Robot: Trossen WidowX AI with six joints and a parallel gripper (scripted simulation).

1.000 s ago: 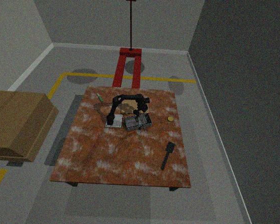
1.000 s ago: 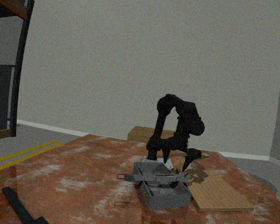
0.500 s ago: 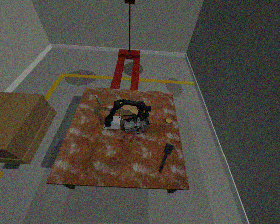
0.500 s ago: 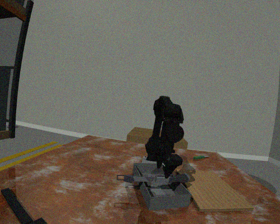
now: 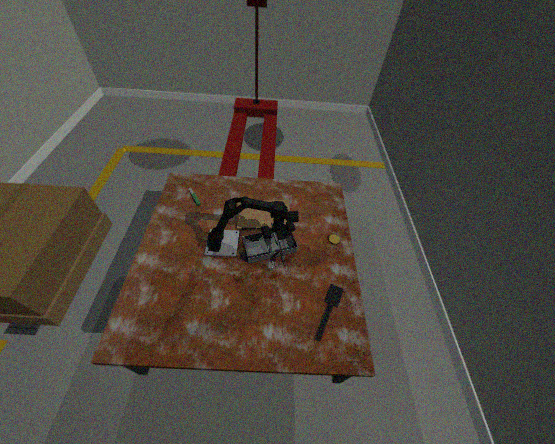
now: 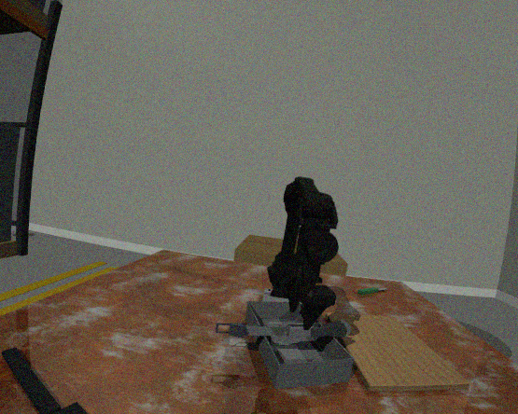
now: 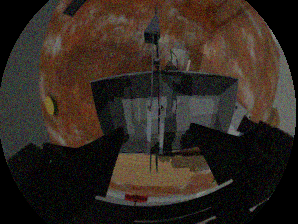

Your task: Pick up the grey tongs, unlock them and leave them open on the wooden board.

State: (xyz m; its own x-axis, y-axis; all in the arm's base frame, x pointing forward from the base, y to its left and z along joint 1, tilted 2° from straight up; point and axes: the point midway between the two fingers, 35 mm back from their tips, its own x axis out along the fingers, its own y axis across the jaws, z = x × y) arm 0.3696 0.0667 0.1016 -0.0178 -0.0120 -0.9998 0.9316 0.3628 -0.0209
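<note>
Now: the grey roasting tin 4 cm behind my gripper tip, 1 cm to the right of it and 6 cm below it. The rest, counted from my gripper tip: yellow disc 36 cm ahead, 10 cm to the left, 8 cm below; wooden board 11 cm behind, 24 cm to the left, 8 cm below; black spatula 32 cm ahead, 35 cm to the right, 9 cm below.
</note>
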